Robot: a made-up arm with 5 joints. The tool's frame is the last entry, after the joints. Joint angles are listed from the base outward.
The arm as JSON. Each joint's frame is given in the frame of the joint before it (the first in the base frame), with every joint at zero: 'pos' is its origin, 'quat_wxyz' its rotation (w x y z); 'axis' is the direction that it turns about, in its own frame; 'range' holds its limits. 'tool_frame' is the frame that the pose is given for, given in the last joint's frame.
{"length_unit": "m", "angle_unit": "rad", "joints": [
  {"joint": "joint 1", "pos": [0.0, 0.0, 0.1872], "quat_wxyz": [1.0, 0.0, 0.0, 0.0], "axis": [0.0, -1.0, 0.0], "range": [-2.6, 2.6]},
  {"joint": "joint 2", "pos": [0.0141, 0.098, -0.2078], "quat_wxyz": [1.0, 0.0, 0.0, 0.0], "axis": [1.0, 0.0, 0.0], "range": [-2.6, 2.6]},
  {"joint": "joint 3", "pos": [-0.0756, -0.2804, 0.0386], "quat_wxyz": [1.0, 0.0, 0.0, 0.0], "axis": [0.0, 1.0, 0.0], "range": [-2.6, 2.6]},
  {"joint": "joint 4", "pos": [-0.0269, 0.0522, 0.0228], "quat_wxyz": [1.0, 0.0, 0.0, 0.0], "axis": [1.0, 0.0, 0.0], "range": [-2.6, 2.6]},
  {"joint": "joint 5", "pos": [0.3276, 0.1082, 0.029], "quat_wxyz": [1.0, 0.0, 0.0, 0.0], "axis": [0.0, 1.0, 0.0], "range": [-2.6, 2.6]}
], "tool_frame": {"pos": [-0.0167, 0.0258, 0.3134], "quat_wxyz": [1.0, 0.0, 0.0, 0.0]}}
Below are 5 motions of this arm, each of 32 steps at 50 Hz.
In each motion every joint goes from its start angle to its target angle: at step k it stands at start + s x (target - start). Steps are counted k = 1, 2, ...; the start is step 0. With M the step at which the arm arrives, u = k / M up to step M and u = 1 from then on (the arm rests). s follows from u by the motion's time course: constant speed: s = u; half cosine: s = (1 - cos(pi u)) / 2; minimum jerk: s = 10 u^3 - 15 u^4 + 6 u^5.
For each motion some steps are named. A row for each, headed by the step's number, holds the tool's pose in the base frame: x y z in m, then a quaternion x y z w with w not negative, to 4 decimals.
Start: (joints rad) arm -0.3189 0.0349 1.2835 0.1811 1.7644
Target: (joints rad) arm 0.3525 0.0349 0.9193 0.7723 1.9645
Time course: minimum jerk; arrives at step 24
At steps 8, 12, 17, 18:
8: 0.0573 0.0241 -0.5634 -0.1512 -0.9869 -0.0488 0.0271
12: 0.2629 0.0267 -0.5007 0.2197 0.9656 0.1066 0.0896
17: 0.4688 0.0308 -0.3503 0.2750 0.9128 0.2066 0.2199
18: 0.4925 0.0314 -0.3236 0.2799 0.9033 0.2228 0.2370

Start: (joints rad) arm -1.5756 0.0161 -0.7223 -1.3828 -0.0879
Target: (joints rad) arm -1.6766 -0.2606 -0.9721 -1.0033 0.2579
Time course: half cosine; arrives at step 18
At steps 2, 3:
2: -0.0269 0.2284 0.0278 -0.5654 0.2934 0.2801 0.7182
3: -0.0203 0.2316 0.0297 -0.5645 0.2947 0.2762 0.7198

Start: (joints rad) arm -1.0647 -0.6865 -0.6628 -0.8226 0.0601
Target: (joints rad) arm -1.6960 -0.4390 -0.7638 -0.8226 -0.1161
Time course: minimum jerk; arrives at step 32
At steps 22, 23, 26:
22: 0.0301 0.3496 0.1648 -0.4260 0.2407 0.3776 0.7862
23: 0.0311 0.3464 0.1666 -0.4185 0.2484 0.3800 0.7866
26: 0.0334 0.3392 0.1704 -0.4022 0.2655 0.3847 0.7872

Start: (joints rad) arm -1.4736 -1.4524 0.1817 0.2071 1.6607
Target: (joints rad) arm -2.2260 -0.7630 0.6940 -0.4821 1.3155
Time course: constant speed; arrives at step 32
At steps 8, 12, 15, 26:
8: -0.1879 -0.0062 -0.3433 0.5798 -0.7960 0.0690 0.1599
12: -0.2615 -0.0440 -0.3095 0.5807 -0.7847 0.0357 0.2139
15: -0.3175 -0.0691 -0.2752 0.5792 -0.7742 0.0073 0.2551
26: -0.5038 -0.1307 -0.0805 0.5501 -0.7205 -0.1187 0.4052

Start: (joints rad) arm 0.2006 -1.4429 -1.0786 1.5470 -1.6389
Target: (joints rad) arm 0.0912 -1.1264 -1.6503 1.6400 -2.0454
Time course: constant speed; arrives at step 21
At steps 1, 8, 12, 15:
1: -0.2048 0.1668 0.1618 0.3887 -0.7048 0.3544 0.4759
8: -0.2075 0.1330 0.1334 0.5080 -0.6948 0.3347 0.3836
12: -0.2097 0.1193 0.1167 0.5708 -0.6832 0.3165 0.3276
15: -0.2121 0.1114 0.1043 0.6150 -0.6716 0.3000 0.2844

